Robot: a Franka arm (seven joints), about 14 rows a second.
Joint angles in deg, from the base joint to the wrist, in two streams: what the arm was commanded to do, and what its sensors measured. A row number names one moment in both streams.
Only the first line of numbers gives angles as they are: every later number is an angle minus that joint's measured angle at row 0.
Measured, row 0:
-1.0 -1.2 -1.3 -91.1 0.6 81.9 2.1
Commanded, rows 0 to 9:
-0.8 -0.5 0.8 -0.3 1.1 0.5 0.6
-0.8 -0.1 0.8 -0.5 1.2 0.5 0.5
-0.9 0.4 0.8 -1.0 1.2 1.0 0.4
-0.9 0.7 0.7 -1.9 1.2 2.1 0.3
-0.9 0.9 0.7 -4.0 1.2 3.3 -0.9
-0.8 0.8 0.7 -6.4 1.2 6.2 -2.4
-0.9 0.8 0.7 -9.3 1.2 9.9 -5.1
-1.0 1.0 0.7 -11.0 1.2 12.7 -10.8
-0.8 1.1 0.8 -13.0 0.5 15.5 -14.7
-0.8 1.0 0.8 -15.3 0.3 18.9 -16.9
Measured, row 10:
0.0 2.1 0.1 -11.1 0.3 14.2 -11.5
